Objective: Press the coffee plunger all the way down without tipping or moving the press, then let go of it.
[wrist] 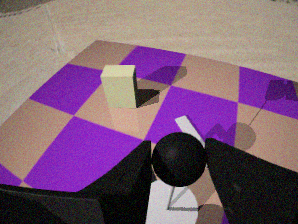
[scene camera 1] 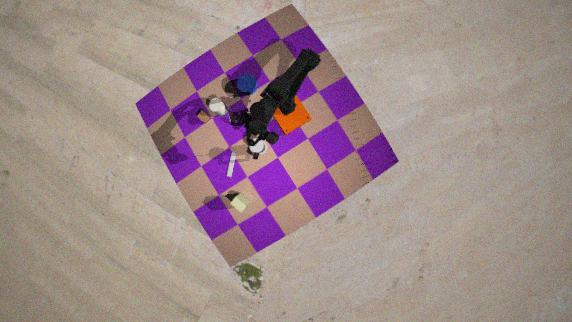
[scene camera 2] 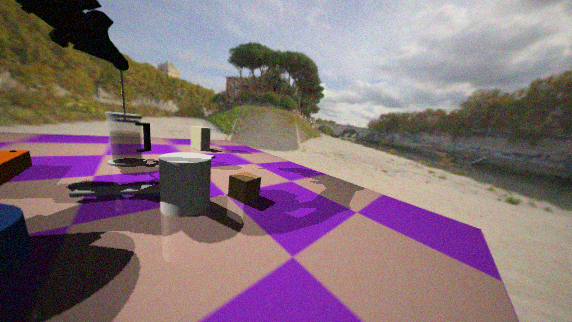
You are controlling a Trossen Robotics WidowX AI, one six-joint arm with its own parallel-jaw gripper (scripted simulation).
Observation:
I see my gripper (scene camera 2: 124, 64), a coffee press (scene camera 2: 124, 130) and a brown cube (scene camera 2: 243, 187).
My gripper also shows in the wrist view (wrist: 178, 146). The wrist view does not show the brown cube: it is out of frame.

